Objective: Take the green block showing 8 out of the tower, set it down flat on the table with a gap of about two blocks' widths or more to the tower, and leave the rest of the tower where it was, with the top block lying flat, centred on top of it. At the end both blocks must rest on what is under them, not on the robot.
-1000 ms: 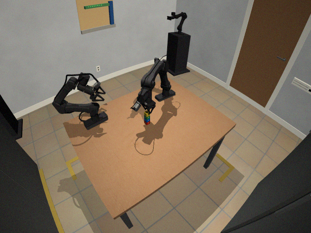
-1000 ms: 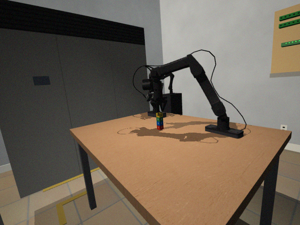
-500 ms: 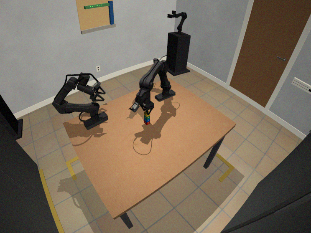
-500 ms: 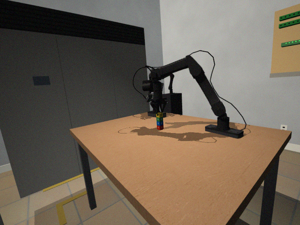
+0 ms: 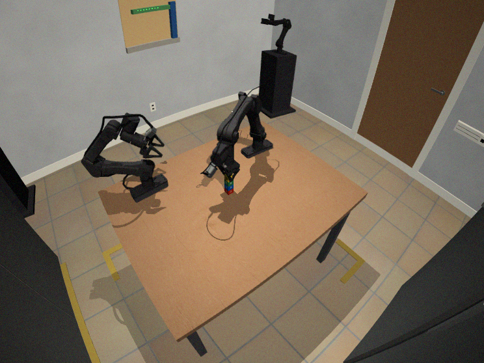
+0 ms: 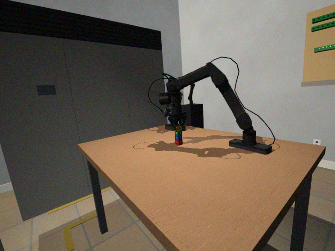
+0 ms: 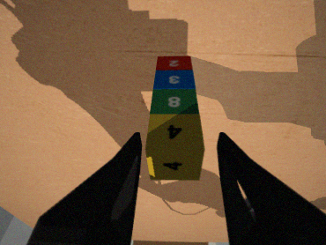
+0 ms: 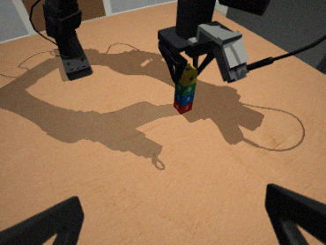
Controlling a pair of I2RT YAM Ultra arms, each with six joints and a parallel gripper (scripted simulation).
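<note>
The yellow block showing 4 lies right at my left hand. From my left hand the other things lie so: green block showing 8: 30 mm below.
The green block showing 8 lies 260 mm to the left of my right hand, 180 mm below it and 170 mm ahead of it. Round my right hand: yellow block showing 4 (260 mm to the left, 170 mm ahead, 150 mm below).
</note>
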